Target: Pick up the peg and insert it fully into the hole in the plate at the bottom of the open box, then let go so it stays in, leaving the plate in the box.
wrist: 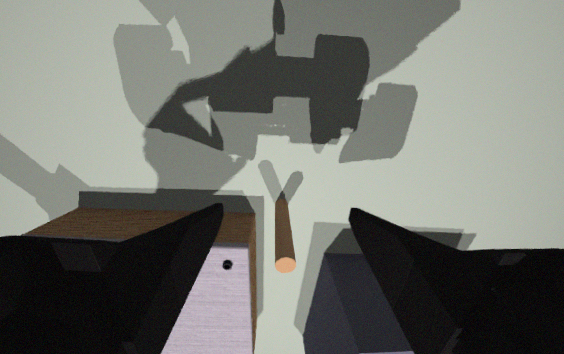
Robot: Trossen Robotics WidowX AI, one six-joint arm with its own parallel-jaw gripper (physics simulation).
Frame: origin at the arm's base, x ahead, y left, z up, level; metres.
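Seen in the pictures: gripper, fingertip midpoint: [287, 211].
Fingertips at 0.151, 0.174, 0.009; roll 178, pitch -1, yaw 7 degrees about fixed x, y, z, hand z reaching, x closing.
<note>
Pixels of each thing's top centre, then the offset from my fingertips to it, as dx, dy, dz. "spot": a spot on its surface instead. Level surfaces: height alone.
- peg, middle of its top: [285, 265] +0.003, -0.029, +0.019
- open box, surface spot: [345, 295] spot: +0.077, -0.091, -0.007
- light surface, its level: dz -0.061
The peg [284, 232], brown with a pale orange round top end, stands upright on the light surface in the wrist view, a little below the centre. My gripper [287, 211] is wide open, with one black finger on each side of the peg and a gap on both sides; neither finger touches it. The open box [345, 295], dark blue-grey, is at the lower right, partly hidden behind the right finger. The plate in it and its hole cannot be made out in this view.
A wooden block [240, 227] with a pale brushed top plate [220, 305] and a small dark hole stands at the lower left, partly behind the left finger and close to the peg. Shadows of the arm fall across the light surface [490, 165] above.
</note>
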